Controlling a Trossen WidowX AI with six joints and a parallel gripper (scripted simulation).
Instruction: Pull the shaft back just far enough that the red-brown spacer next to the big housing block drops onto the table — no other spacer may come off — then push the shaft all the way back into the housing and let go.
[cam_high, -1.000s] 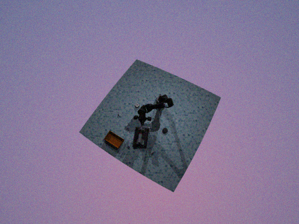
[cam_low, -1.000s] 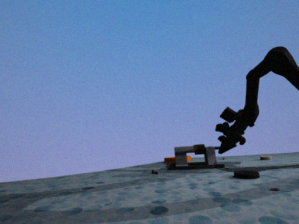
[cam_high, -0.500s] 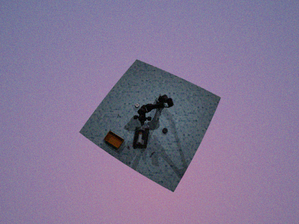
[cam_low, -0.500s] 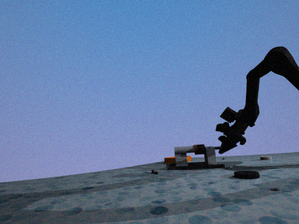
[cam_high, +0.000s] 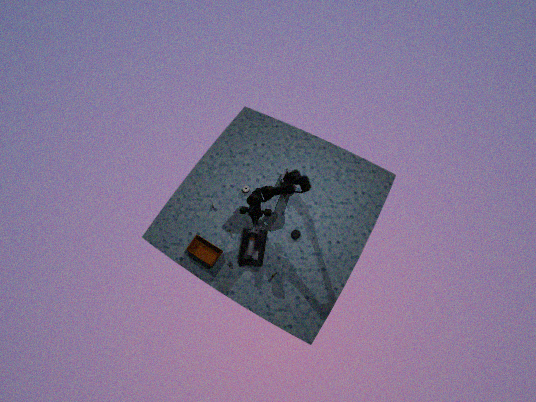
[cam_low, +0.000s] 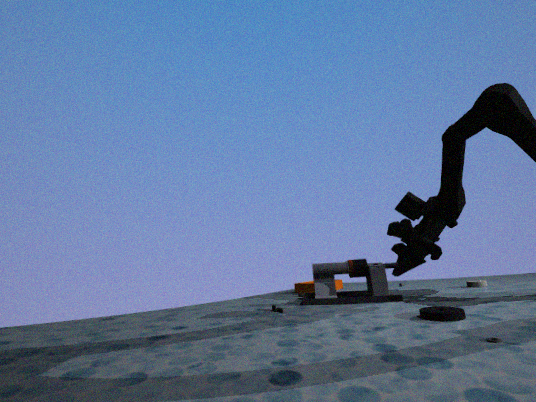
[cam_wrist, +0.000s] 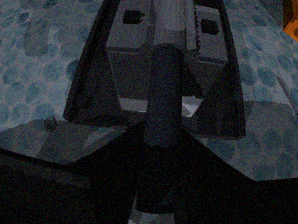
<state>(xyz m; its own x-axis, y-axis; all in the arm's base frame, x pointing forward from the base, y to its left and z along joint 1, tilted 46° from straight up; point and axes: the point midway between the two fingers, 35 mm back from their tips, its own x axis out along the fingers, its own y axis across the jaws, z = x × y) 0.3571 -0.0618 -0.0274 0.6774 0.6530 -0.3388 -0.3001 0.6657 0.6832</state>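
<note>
My gripper tip is 40 mm short of the dark shaft, 30 mm below it and 10 mm to the right of it. Round my gripper tip: thin dark rod: 140 mm to the right, 100 mm ahead, 50 mm below; then dark disc: 250 mm to the left, 60 mm behind, 50 mm below; then orange tray: 280 mm ahead, 220 mm to the right, 40 mm below.
</note>
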